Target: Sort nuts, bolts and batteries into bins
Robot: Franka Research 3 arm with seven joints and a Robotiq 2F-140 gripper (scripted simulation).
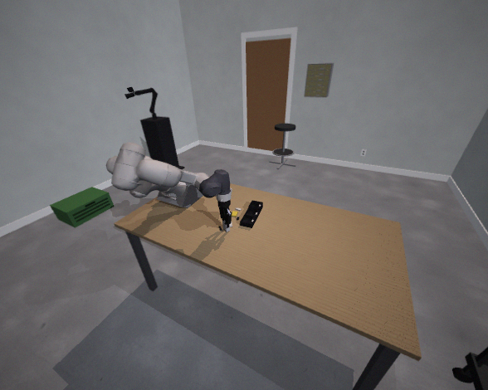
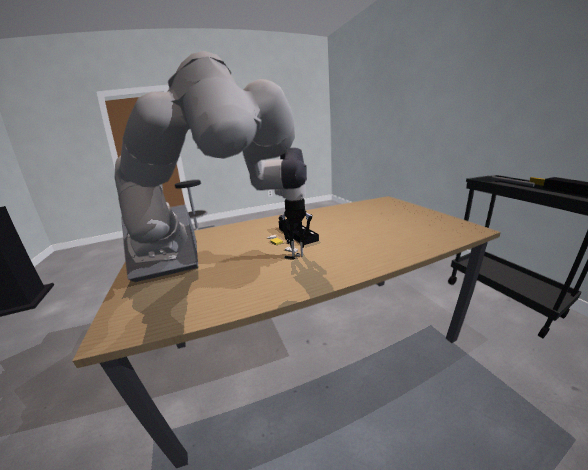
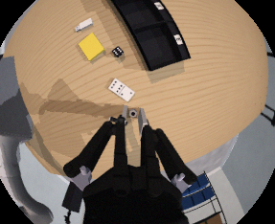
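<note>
Right now my hand is 4 cm past the dark piece, 3 cm above it and 1 cm to the left of it. Also, from my hand: yellow piece: 17 cm to the left, 3 cm below, 3 cm behind; white spotted card: 6 cm to the left, 3 cm below.
</note>
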